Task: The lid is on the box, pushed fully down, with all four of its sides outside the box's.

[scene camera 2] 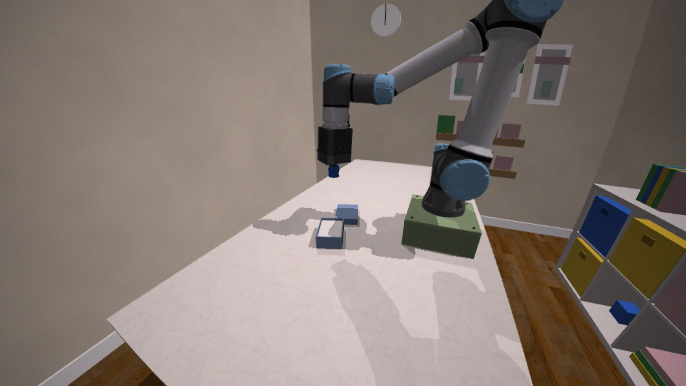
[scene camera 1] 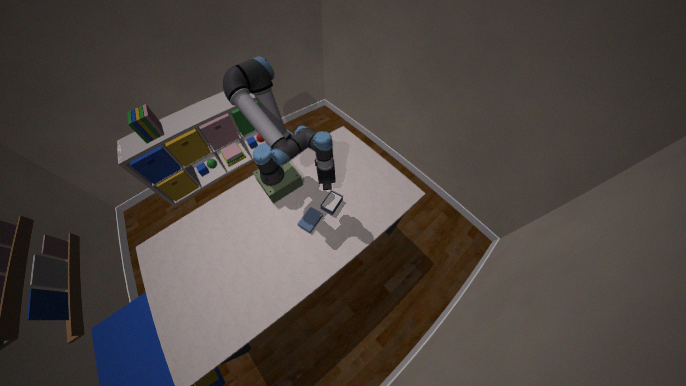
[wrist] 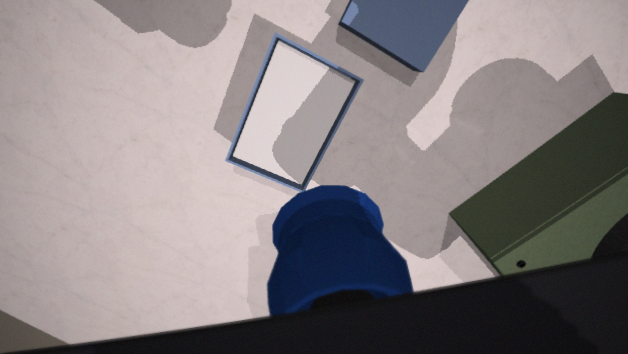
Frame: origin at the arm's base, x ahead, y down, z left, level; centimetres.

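Seen in the pictures: hand, its tool point: (scene camera 2: pixel 333 175) (wrist: pixel 328 234); arm's base, origin of its link: (scene camera 2: pixel 442 207) (scene camera 1: pixel 272 175).
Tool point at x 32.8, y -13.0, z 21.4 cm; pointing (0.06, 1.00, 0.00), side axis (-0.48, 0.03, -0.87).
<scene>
Offsets run from my tool point to a thing's top centre. Level surfaces: height alone.
The open box @[dx +0.7, dy +17.9, dz +1.8 cm] (scene camera 1: pixel 327 211) (scene camera 2: pixel 330 242) (wrist: pixel 265 172), with thin blue walls and a pale inside, stands on the table with its opening up. The lid @[dx +3.2, dy +20.0, dz -15.0 cm] (scene camera 1: pixel 310 220) (scene camera 2: pixel 347 214) (wrist: pixel 405 30), a blue slab with its closed face up, lies flat on the table beside the box, with a narrow gap between them. It is partly cut off by the wrist view's top edge. My gripper (scene camera 1: pixel 327 186) (scene camera 2: pixel 333 171) (wrist: pixel 327 210), a dark blue suction cup, points down and hangs well above the table. It holds nothing. In the wrist view the cup shows just below the box's lower corner.
The arm's green base block (scene camera 1: pixel 287 187) (scene camera 2: pixel 440 240) (wrist: pixel 540 185) stands on the white table @[dy +22.6 cm] (scene camera 1: pixel 225 265) (scene camera 2: pixel 225 300) (wrist: pixel 125 225), a short way from the box and lid. A white shelf unit (scene camera 1: pixel 185 120) stands past the table's edge. Shadows of the arm cross the table.
</scene>
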